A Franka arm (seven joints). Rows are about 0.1 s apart.
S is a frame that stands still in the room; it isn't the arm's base.
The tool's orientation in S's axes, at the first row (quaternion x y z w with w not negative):
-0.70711 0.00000 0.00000 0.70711
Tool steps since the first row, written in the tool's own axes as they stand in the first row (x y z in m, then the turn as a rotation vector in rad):
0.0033 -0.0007 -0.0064 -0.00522 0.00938 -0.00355
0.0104 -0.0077 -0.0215 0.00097 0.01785 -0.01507
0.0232 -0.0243 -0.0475 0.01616 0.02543 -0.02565
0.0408 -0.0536 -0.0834 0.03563 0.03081 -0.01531
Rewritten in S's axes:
0.0033 -0.0064 0.0007 -0.00522 -0.00355 -0.00938
0.0104 -0.0215 0.0077 0.00097 -0.01507 -0.01785
0.0232 -0.0475 0.0243 0.01616 -0.02565 -0.02543
0.0408 -0.0834 0.0536 0.03563 -0.01531 -0.03081

